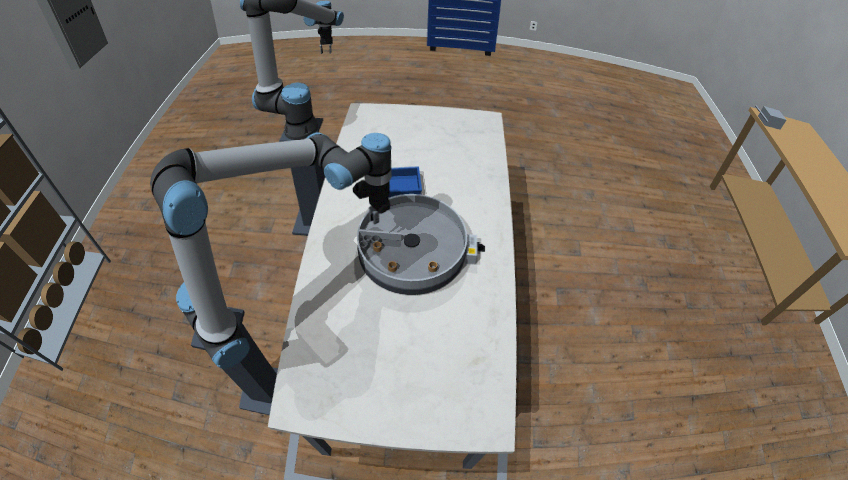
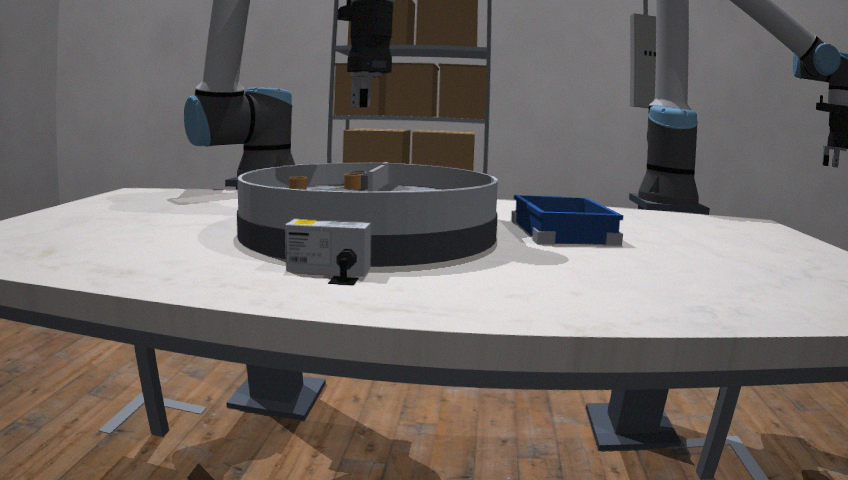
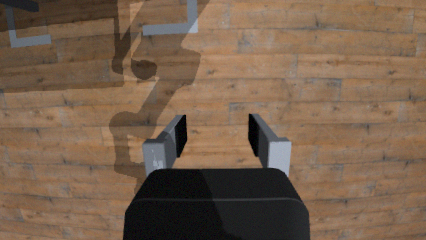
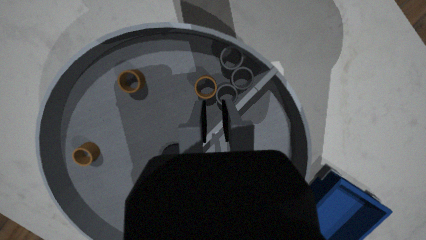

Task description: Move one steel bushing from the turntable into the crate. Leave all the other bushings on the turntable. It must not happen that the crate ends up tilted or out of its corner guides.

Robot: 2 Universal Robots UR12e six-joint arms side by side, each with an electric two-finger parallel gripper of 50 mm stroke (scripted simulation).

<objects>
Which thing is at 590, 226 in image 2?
A blue crate.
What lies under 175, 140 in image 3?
My left gripper.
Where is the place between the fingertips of my right gripper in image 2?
At 360, 107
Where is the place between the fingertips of my right gripper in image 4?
214, 112
</objects>
